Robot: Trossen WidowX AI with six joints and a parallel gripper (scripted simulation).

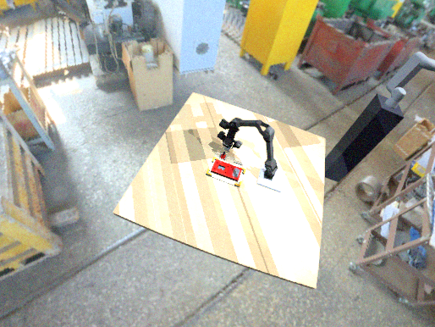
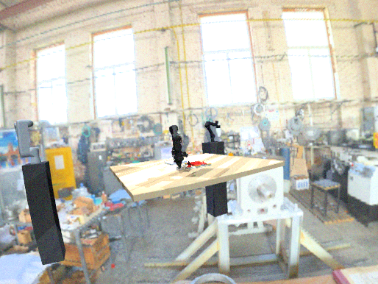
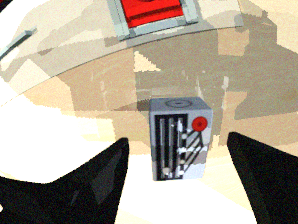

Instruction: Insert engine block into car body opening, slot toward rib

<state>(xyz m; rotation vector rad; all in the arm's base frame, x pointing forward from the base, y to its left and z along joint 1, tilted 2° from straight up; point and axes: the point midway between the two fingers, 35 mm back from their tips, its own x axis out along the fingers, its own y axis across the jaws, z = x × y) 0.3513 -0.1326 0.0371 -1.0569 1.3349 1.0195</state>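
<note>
Right now my gripper tip is 100 mm to the right of the black upright peg, 10 mm below it and 10 mm short of it. Round my gripper tip: grey engine block: 10 mm below, 10 mm behind.
</note>
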